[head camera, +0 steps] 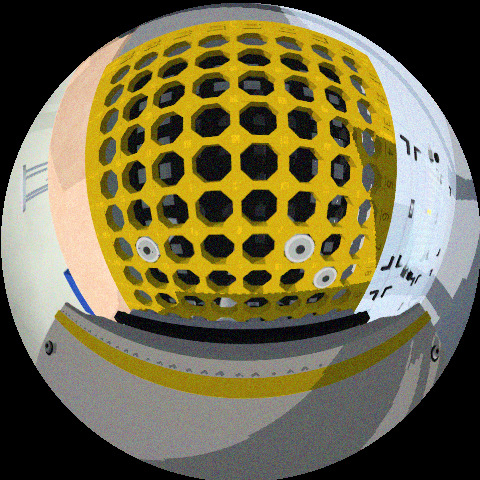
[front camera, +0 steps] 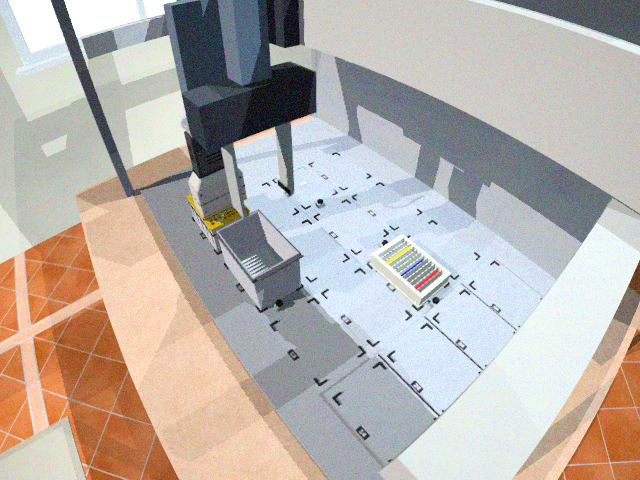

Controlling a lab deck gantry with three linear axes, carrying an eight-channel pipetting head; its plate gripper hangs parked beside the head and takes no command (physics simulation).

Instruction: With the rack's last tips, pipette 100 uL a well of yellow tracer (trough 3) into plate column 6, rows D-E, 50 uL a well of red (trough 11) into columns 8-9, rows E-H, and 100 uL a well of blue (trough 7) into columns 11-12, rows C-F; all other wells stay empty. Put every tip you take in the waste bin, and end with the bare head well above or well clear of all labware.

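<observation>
The pipetting head (front camera: pixel 214 193) (head camera: pixel 240 425) is low over the yellow tip rack (front camera: pixel 217 221) (head camera: pixel 239 140); its channel ends are hidden. In the head view several pale tips show among empty holes, including one tip (head camera: pixel 300 248) and another (head camera: pixel 147 249). The parked plate gripper (front camera: pixel 264 201) is open and empty, its paddles apart beside the head. The waste bin (front camera: pixel 279 279) holds several pale tips (front camera: pixel 252 264). The trough reservoir (front camera: pixel 393 281) shows yellow (front camera: pixel 399 254), blue (front camera: pixel 412 267) and red (front camera: pixel 428 279) troughs. A small yellow spot (front camera: pixel 302 183) (head camera: pixel 429 212) marks the faint plate; its outline is unclear.
The waste bin stands right beside the rack, close to the gripper's near paddle. Dark knobs (front camera: pixel 320 202) (front camera: pixel 279 303) stand on the deck. A dark upright post (front camera: pixel 93 98) rises at the left, and a pale wooden edge (front camera: pixel 139 310) runs along the front.
</observation>
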